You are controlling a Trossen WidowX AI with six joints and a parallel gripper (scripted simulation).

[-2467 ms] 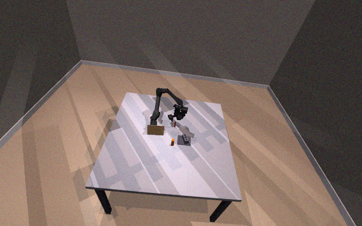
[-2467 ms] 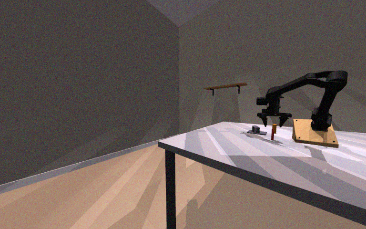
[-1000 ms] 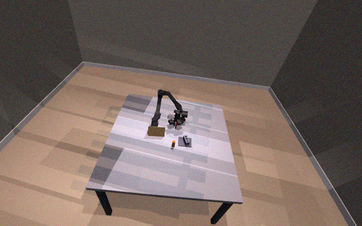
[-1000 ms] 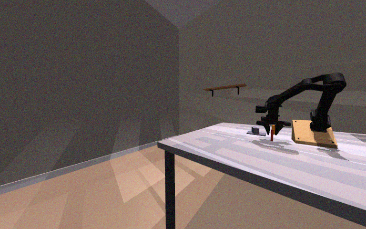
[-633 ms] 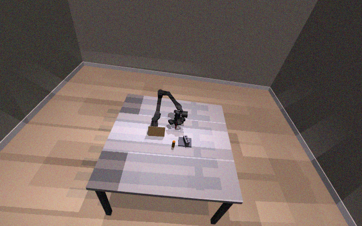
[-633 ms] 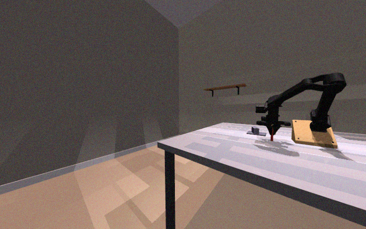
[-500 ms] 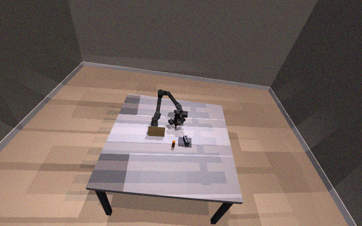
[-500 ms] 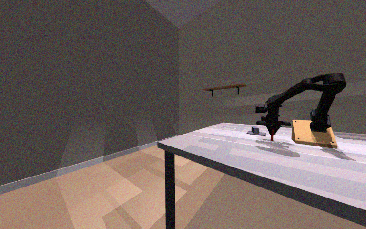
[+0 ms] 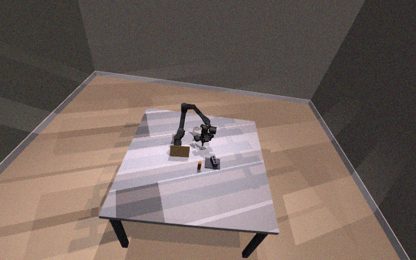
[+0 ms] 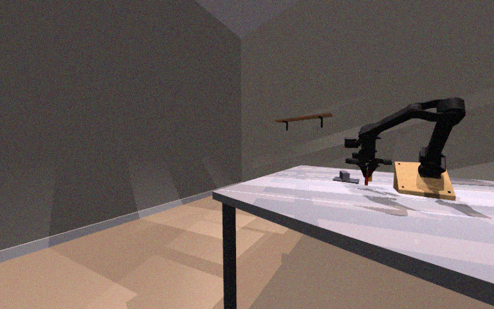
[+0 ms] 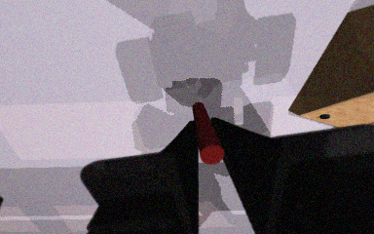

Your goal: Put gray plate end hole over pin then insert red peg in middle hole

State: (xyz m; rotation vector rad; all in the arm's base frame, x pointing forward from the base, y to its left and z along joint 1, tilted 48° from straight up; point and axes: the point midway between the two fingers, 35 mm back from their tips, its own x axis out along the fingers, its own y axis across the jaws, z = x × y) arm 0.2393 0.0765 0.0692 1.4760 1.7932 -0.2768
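The gray plate lies 11 cm ahead of my gripper tip, 19 cm to the right of it and 2 cm below it. Also, from my gripper tip: gray base (10 cm ahead, 17 cm to the right, 6 cm below); then orange cylinder (3 cm behind, 26 cm to the right, 3 cm below); then red peg (right at my gripper tip).
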